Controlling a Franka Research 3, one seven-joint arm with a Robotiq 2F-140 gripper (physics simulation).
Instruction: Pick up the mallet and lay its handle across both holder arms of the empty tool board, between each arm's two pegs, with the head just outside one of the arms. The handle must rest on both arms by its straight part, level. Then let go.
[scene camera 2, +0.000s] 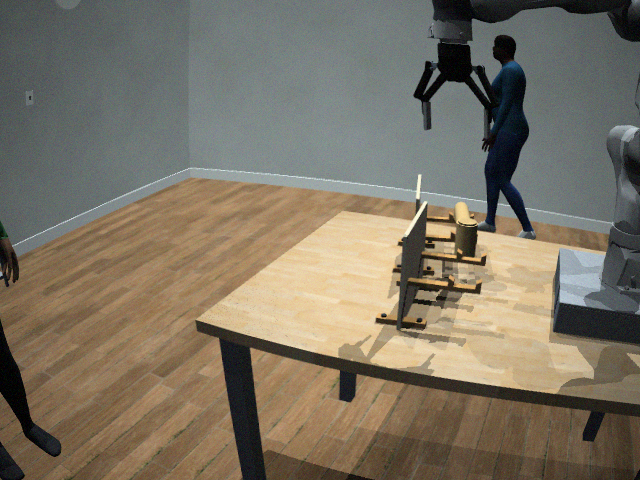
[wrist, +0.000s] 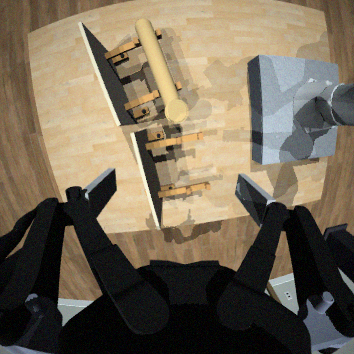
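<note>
The mallet has a light wooden handle (scene camera 2: 461, 211) (wrist: 159, 65) and a thick round head (scene camera 2: 466, 239) (wrist: 176, 110). It lies across both arms of the farther tool board (scene camera 2: 418, 190) (wrist: 101, 75), with its head just outside that board's nearer arm. The empty tool board (scene camera 2: 412, 260) (wrist: 150, 177) stands upright nearer scene camera 2. Its two holder arms show in the wrist view, one (wrist: 175, 141) next to the mallet's head and the other (wrist: 185, 190) farther off. My gripper (scene camera 2: 456, 124) (wrist: 176, 181) is open and empty, pointing down high above the table.
The grey robot base block (scene camera 2: 594, 297) (wrist: 287, 115) stands on the table (scene camera 2: 310, 289) (wrist: 65, 125), on the side the holder arms point to. A person in blue (scene camera 2: 509, 113) stands behind the table. Part of another person (scene camera 2: 7, 361) shows at the left edge.
</note>
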